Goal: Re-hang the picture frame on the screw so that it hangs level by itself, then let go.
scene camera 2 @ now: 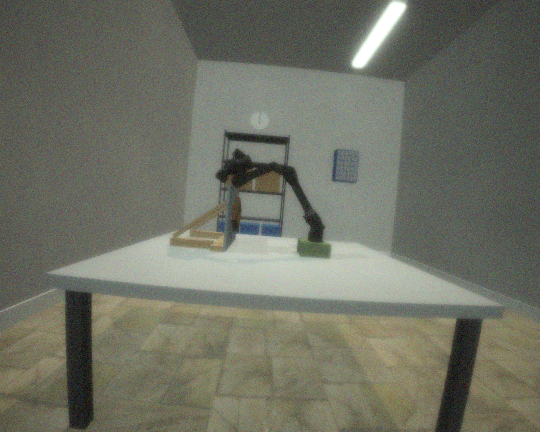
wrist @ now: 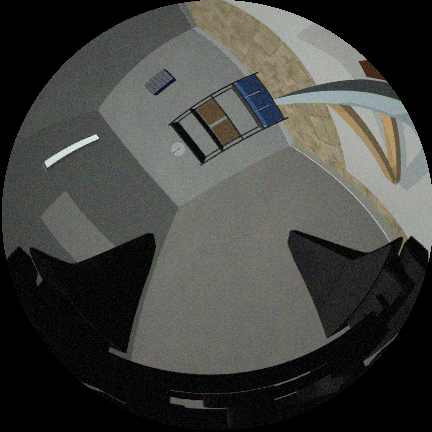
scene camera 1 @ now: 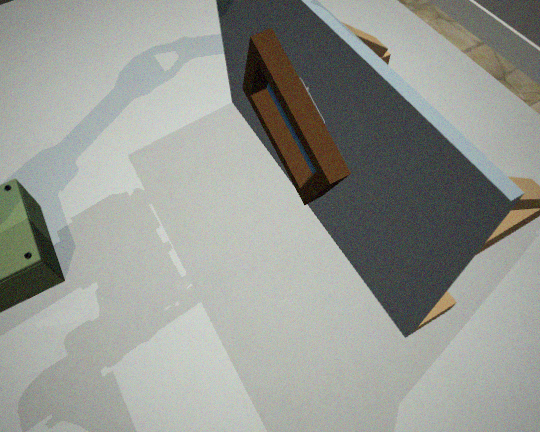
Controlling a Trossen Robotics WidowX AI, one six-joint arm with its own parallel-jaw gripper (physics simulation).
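Pixels of known places: gripper, fingertip midpoint: (wrist: 223,239); arm's base, link origin: (scene camera 2: 315,241).
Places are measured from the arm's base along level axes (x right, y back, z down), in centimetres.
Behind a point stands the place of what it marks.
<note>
The brown picture frame (scene camera 1: 299,104) @[x 16.2, y -40.1, z -15.1 cm] (scene camera 2: 236,210) @[x 5.2, y -40.3, z -12.0 cm] (wrist: 371,70) is against the dark face of the upright board (scene camera 1: 390,200) @[x 29.2, y -42.2, z -12.3 cm] (scene camera 2: 231,215) @[x 2.4, y -42.4, z -9.4 cm]. In scene camera 1 its long sides run at an angle to the board's top and bottom edges, so it looks tilted. A thin pale line shows on the board beside the frame's upper side. The screw cannot be made out. My gripper (scene camera 2: 220,175) (wrist: 223,239) @[x 17.1, y -47.1, z -36.7 cm] is open, with nothing between its fingers. It is above the board's top edge and apart from the frame, pointing out past the board toward the room's wall.
Wooden struts (scene camera 1: 510,225) @[x 34.1, y -61.8, z 3.0 cm] (scene camera 2: 200,218) @[x -5.1, y -56.0, z -7.3 cm] (wrist: 387,160) @[x 30.3, y -60.0, z -2.8 cm] brace the board from behind. A green block (scene camera 1: 17,220) @[x 1.1, y -6.3, z -0.2 cm] (scene camera 2: 314,248) @[x -6.1, y -1.4, z 2.5 cm] is under the arm's base on the white table (scene camera 2: 280,282) @[x -51.9, y -20.9, z 6.8 cm]. A shelf unit (scene camera 2: 257,137) stands beyond the table.
</note>
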